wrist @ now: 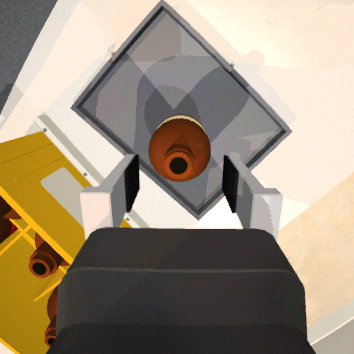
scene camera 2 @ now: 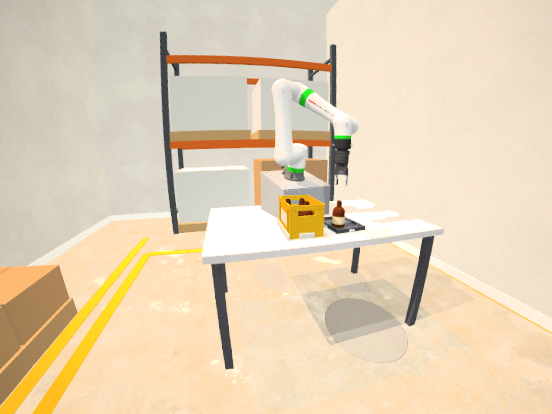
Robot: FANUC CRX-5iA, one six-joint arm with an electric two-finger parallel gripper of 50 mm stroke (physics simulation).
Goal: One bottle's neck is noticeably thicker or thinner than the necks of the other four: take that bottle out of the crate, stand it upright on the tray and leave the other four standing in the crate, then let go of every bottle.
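Places are measured from the arm's base along level axes (x ahead, y left, z up), in millimetres.
Pixels of known places: gripper, fingertip midpoint: (wrist: 180, 171) (scene camera 2: 341, 185); arm's base at its link origin: (scene camera 2: 294, 178).
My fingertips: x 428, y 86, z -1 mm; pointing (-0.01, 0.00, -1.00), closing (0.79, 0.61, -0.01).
For each thing: its top centre in the pictures, then the offset to it from my fingertips. "spot": a spot on its surface instead. Level surfaces: height alone.
- brown bottle with a cream label, top centre: (wrist: 178, 165) (scene camera 2: 339, 200) 17 mm right, 9 mm ahead, 89 mm down
- dark grey tray at a spot on its surface: (wrist: 262, 108) spot: 92 mm left, 74 mm ahead, 238 mm down
- yellow crate at its top centre: (wrist: 14, 292) (scene camera 2: 299, 199) 248 mm right, 48 mm back, 74 mm down
- bottle neck at a spot on its surface: (wrist: 40, 266) spot: 205 mm right, 41 mm back, 86 mm down
- white table at its surface level: 249 mm down
A brown bottle with a cream label (scene camera 2: 338, 215) (wrist: 180, 142) stands upright on the dark grey tray (scene camera 2: 358, 227) (wrist: 262, 108), near one corner of it. My gripper (scene camera 2: 342, 181) (wrist: 180, 171) is open and empty, well above the bottle and clear of it. The yellow crate (scene camera 2: 306, 226) (wrist: 30, 150) stands beside the tray. Brown bottles show inside the crate; one bottle neck (wrist: 40, 266) is plain in the wrist view, and others are partly hidden by the crate wall, the view's edge and the gripper body. How many stand in it I cannot tell.
The crate and tray are on a white table (scene camera 2: 240, 240). The robot's grey pedestal (scene camera 2: 272, 192) stands behind the crate. A tall rack (scene camera 2: 167, 130) with orange beams and large boxes is at the back. Stacked cardboard boxes (scene camera 2: 35, 290) are at the left.
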